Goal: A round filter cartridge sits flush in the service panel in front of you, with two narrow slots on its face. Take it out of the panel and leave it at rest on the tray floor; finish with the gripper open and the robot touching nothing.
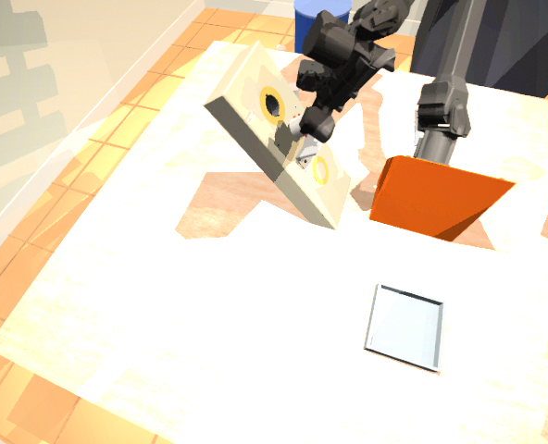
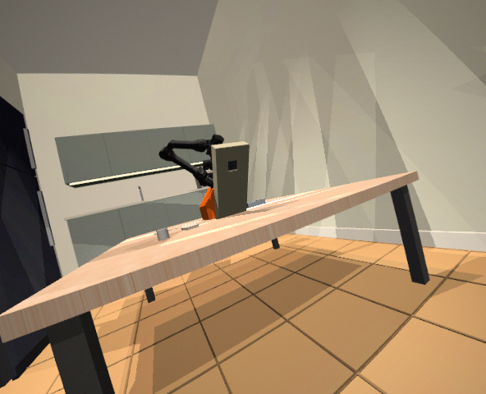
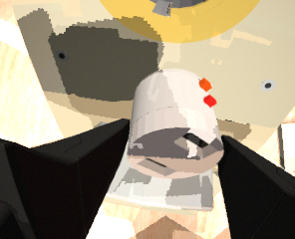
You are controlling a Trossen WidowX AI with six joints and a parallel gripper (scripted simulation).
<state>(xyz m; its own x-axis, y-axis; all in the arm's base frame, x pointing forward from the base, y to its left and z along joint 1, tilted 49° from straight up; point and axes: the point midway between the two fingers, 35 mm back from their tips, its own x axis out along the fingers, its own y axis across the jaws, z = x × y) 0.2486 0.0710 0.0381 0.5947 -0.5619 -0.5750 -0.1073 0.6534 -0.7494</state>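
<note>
The grey tray lies 36 cm behind my gripper tip, 25 cm to the left of it and 23 cm below it. The rest, counted from my gripper tip: round filter cartridge: right at my gripper tip.
</note>
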